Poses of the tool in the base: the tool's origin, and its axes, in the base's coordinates. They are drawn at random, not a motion.
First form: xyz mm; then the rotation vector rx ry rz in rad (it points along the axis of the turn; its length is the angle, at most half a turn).
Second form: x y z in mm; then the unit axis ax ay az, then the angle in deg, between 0 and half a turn. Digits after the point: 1 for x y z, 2 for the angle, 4 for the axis.
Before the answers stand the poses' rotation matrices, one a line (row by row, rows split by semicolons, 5 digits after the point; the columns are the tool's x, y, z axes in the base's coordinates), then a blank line. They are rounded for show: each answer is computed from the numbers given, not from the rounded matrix.
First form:
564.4 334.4 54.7 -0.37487 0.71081 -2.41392
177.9 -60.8 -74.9 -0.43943 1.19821 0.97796
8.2 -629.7 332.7 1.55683 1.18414 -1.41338
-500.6 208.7 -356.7 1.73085 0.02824 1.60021
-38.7 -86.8 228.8 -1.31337 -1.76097 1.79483
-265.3 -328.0 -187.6 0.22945 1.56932 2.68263
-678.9 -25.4 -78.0 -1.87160 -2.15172 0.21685
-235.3 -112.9 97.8 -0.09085 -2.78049 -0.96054
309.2 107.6 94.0 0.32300 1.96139 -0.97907
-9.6 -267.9 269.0 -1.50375 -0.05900 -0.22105
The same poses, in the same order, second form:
-0.78713 0.45852 0.41255; -0.60892 -0.68419 -0.40137; 0.09823 -0.56714 0.81774
0.04041 -0.81904 0.57232; 0.39660 0.53888 0.74318; -0.91710 0.19695 0.34661
-0.01947 0.94267 -0.33317; 0.16292 -0.32579 -0.93130; -0.98645 -0.07241 -0.14724
0.21277 -0.46439 0.85969; 0.49443 -0.70771 -0.50466; 0.84277 0.53244 0.07903
-0.53509 0.37167 -0.75864; 0.75143 -0.20098 -0.62846; -0.38605 -0.90635 -0.17174
-0.98884 0.05245 0.13942; 0.09583 -0.49260 0.86496; 0.11405 0.86867 0.48208
-0.12101 0.94421 -0.30632; 0.98634 0.14912 0.06998; 0.11176 -0.29366 -0.94935
-0.97848 0.12210 -0.16632; -0.00659 0.78717 0.61670; 0.20622 0.60452 -0.76943
-0.56721 0.55968 0.60418; -0.14646 0.65336 -0.74274; -0.81044 -0.50978 -0.28862
0.97850 0.18159 0.09779; -0.10871 0.05115 0.99276; 0.17527 -0.98204 0.06979

564.4 334.4 54.7 -0.1473 0.2794 -0.9488 145.77
177.9 -60.8 -74.9 -0.2733 0.7452 0.6082 92.12
8.2 -629.7 332.7 0.6451 0.4907 -0.5857 138.27
-500.6 208.7 -356.7 0.7342 0.0120 0.6788 135.07
-38.7 -86.8 228.8 -0.4630 -0.6208 0.6327 162.54
-265.3 -328.0 -187.6 0.0736 0.5036 0.8608 178.56
-678.9 -25.4 -78.0 -0.6544 -0.7523 0.0758 163.87
-235.3 -112.9 97.8 -0.0309 -0.9447 -0.3264 168.63
309.2 107.6 94.0 0.1458 0.8852 -0.4419 126.96
-9.6 -267.9 269.0 -0.9886 -0.0388 -0.1453 87.15

